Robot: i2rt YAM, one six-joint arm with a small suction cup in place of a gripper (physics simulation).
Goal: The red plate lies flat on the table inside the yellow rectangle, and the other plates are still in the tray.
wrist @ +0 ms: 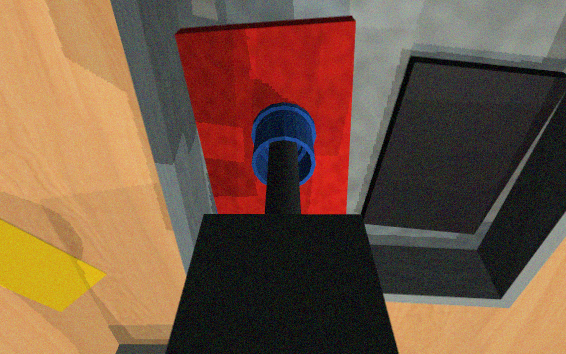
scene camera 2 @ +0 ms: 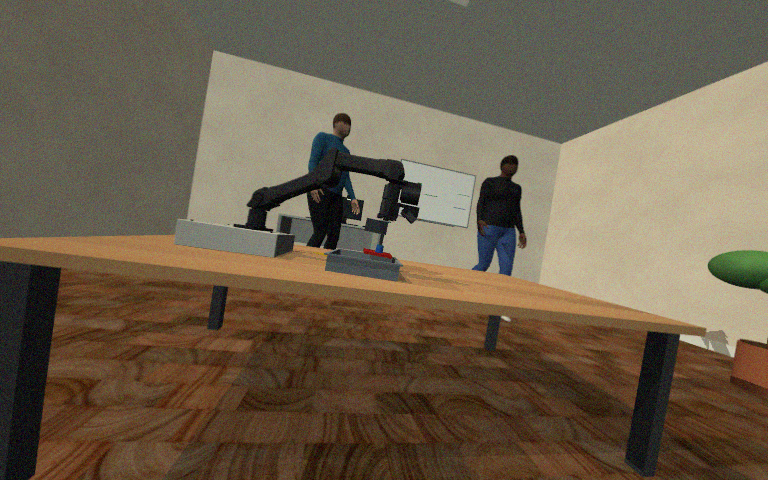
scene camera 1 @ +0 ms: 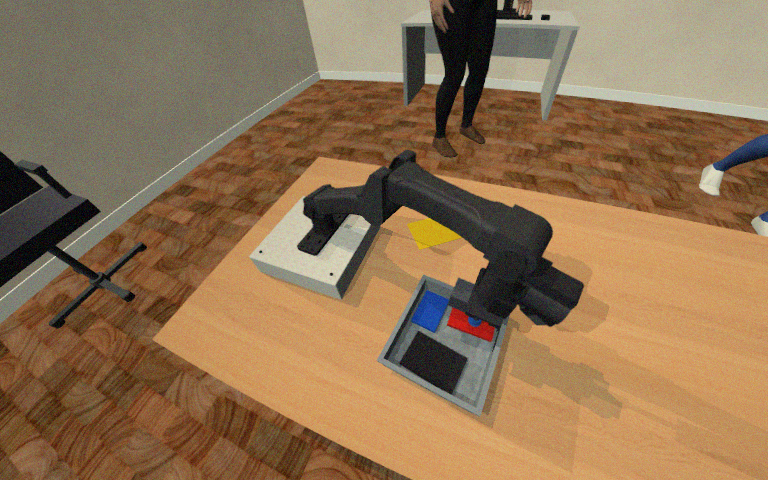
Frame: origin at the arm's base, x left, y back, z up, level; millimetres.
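Seen in the pictures: hand, its tool point: (wrist: 283,121) (scene camera 2: 378,255) (scene camera 1: 473,322); arm's base, origin of its link: (scene camera 2: 255,229) (scene camera 1: 325,229).
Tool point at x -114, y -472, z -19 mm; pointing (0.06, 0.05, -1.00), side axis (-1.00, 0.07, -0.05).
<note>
Offsets run from my tool point to a thing's middle. "spot": to the spot under its first point. Level surfaces: height alone.
The red plate {dx +4, dy +4, dz +6 mm} (scene camera 1: 484,332) (scene camera 2: 369,252) (wrist: 300,65) hangs roughly level on my blue suction cup (scene camera 1: 474,321) (scene camera 2: 379,248) (wrist: 284,122). In the scene camera 2 view it is at about the height of the tray's rim, over the inside of the grey tray {dx -48, dy +47, dz -29 mm} (scene camera 1: 399,320) (scene camera 2: 362,268) (wrist: 450,301). The cup sits against the plate's top face. The blue plate {dx +13, dy +104, dz -45 mm} (scene camera 1: 430,311) and the black plate {dx -104, dy +58, dz -46 mm} (scene camera 1: 433,362) (wrist: 450,145) lie in the tray. The yellow rectangle {spot: dx +272, dy +189, dz -53 mm} (scene camera 1: 430,233) (wrist: 40,270) is flat on the table, apart from the tray, partly hidden by the arm in the scene camera 1 view.
The arm's pale base box (scene camera 1: 294,268) (scene camera 2: 226,239) stands on the table {dz -54 mm} (scene camera 1: 254,350) (scene camera 2: 481,294), left of the tray. The tray's walls rise around the plates. People stand beyond the table, and a white desk (scene camera 1: 560,73) is behind.
</note>
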